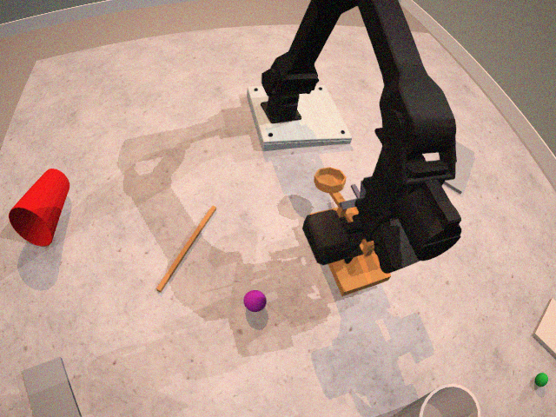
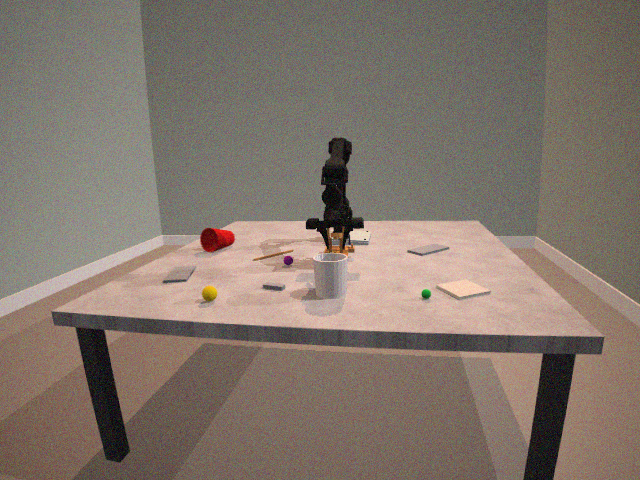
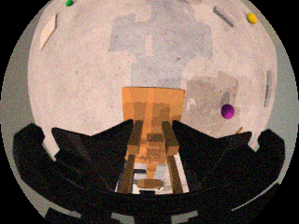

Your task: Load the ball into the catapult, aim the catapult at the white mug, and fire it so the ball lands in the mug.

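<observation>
Right now my gripper tip is 160 mm to the left of the purple ball and 40 mm above it. The rest, counted from my gripper tip: orange wooden catapult (70 mm behind, 20 mm to the left, 20 mm above); white mug (280 mm ahead, 10 mm to the right, 20 mm below); thin wooden stick (120 mm behind, 230 mm to the right, 50 mm below).
</observation>
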